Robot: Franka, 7 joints.
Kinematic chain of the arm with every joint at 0, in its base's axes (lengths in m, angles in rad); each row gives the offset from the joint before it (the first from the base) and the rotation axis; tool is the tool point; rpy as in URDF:
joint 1: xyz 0 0 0.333 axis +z
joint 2: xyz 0 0 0 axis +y
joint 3: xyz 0 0 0.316 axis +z
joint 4: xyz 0.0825 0 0 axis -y
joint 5: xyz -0.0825 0 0.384 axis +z
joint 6: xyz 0 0 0 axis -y
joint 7: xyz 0.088 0 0 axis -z
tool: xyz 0 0 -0.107 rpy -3.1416 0 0
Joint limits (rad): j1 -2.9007..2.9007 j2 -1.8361..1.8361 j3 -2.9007..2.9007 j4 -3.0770..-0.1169 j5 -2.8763..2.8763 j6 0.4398..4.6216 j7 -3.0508..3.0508
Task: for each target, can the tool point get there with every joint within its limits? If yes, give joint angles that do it. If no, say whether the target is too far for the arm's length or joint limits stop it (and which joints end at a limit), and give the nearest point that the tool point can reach.
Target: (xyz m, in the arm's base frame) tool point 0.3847 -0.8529 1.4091
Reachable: no: too far | nearest point 0.2314 -0.5131 0.9804 | short by 0.568 m
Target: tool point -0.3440 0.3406 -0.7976
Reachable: no: too far | nearest point -0.2780 0.2752 -0.3497 | short by 0.457 m
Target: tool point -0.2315 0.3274 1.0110
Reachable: yes | joints -2.1993 -0.1818 -1.3381 -0.7048 -1.0048 1.5551 0.2479
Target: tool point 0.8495 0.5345 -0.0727
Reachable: no: too far | nearest point 0.6732 0.4236 0.0115 | short by 0.225 m
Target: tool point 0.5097 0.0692 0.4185
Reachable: yes | joints 1.5728 0.8875 -1.8394 -2.3319 -1.1357 3.5689 -2.2493
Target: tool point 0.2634 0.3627 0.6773
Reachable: yes | joints 1.0757 -0.1739 -0.2820 -2.1855 -0.6324 4.1454 2.3330
